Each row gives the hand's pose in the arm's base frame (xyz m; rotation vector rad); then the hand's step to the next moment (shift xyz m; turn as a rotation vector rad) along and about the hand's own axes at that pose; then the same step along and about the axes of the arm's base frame.
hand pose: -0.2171 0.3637 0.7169 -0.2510 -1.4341 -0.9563
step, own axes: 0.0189 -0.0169 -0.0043 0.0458 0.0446 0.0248
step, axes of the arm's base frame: -0.0112 -0.0210 0.0098 0.0058 0.0260 0.0632
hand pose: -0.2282 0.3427 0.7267 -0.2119 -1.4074 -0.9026
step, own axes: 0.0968 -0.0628 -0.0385 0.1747 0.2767 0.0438
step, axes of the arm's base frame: -0.0211 -0.1058 0.0562 0.1297 0.1382 0.2704
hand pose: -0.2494 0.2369 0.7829 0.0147 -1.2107 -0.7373
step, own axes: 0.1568 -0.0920 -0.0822 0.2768 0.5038 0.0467
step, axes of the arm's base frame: 0.0471 -0.1828 0.0647 0.2578 0.2610 0.4450
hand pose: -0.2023 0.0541 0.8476 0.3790 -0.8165 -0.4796
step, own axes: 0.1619 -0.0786 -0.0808 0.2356 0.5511 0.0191
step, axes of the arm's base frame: 0.1369 -0.1419 0.0072 0.2669 0.3263 0.4265
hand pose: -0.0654 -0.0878 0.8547 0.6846 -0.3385 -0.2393
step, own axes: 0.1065 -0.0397 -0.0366 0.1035 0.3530 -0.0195
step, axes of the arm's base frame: 0.1076 -0.0433 -0.0283 0.1395 0.2427 0.2395
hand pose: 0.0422 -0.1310 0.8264 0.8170 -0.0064 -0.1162
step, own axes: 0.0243 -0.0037 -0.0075 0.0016 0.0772 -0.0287
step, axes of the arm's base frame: 0.0241 0.0004 -0.0088 0.0108 0.0731 0.0365
